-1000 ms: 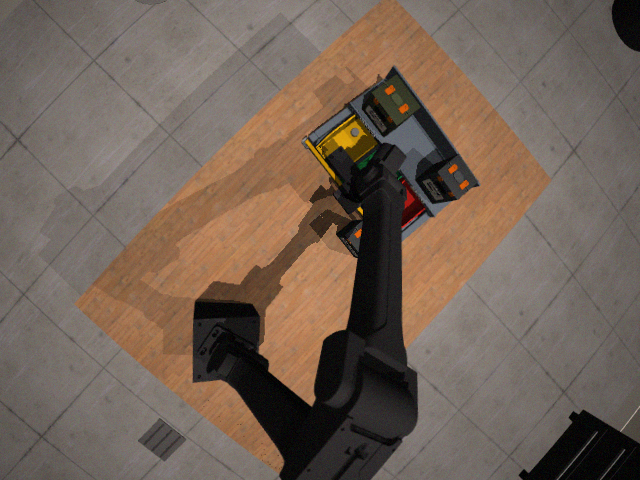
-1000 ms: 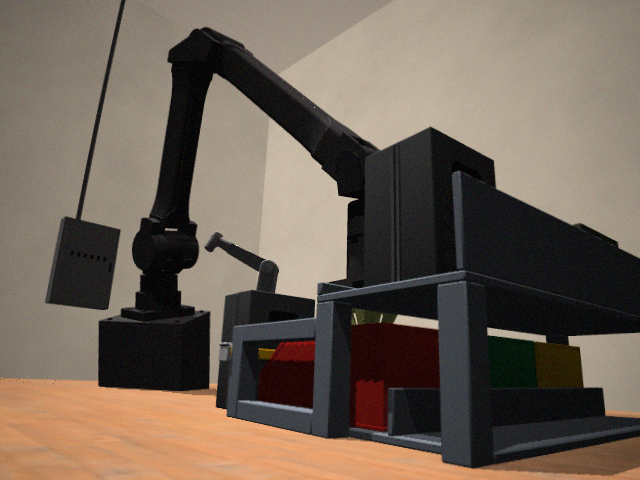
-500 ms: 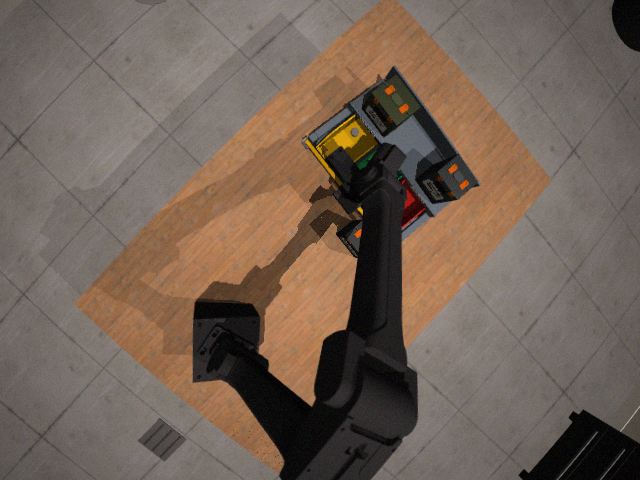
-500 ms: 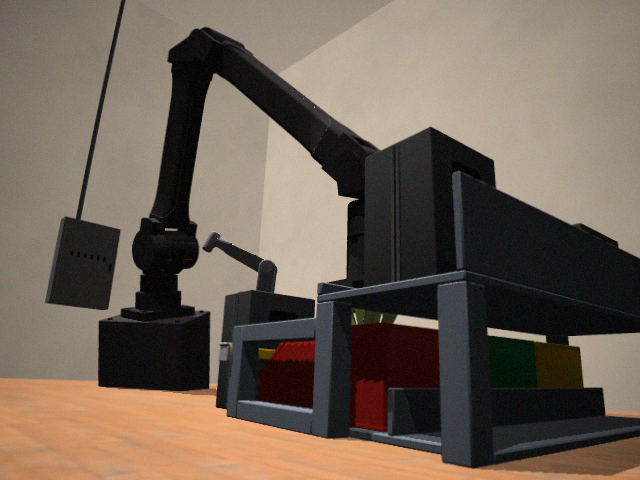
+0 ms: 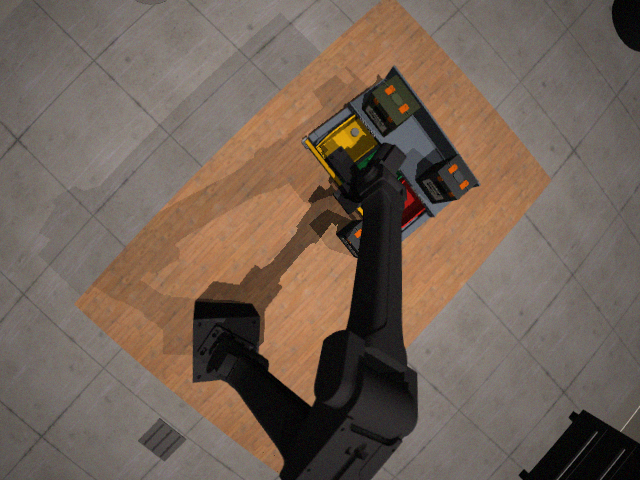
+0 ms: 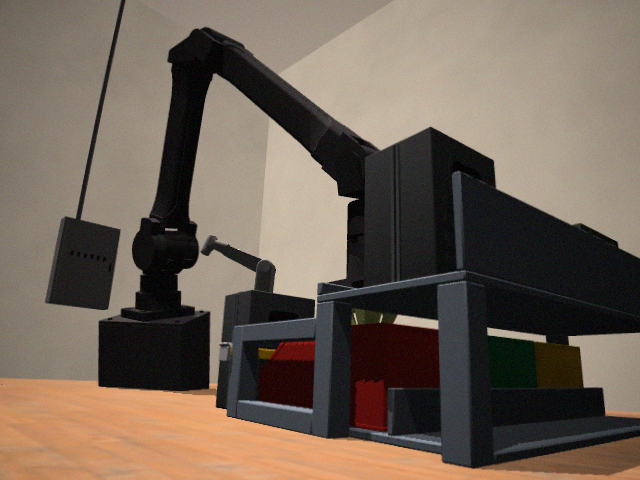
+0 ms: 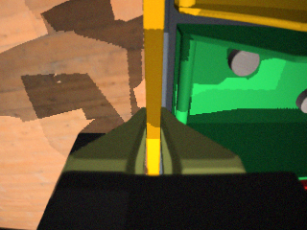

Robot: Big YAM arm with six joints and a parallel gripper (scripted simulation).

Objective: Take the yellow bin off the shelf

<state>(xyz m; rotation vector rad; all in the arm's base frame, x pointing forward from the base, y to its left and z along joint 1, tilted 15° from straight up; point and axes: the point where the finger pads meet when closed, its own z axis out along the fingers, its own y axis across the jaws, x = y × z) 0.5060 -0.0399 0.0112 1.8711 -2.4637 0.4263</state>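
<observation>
Right now the thin yellow rod is 10 mm below my hand. From my hand the other things lie so: red bin 140 mm to the right, 70 mm ahead, 20 mm below; then green bin 100 mm ahead, 30 mm to the right, 20 mm below; then yellow open bin 130 mm ahead, 80 mm to the left, 20 mm below.
</observation>
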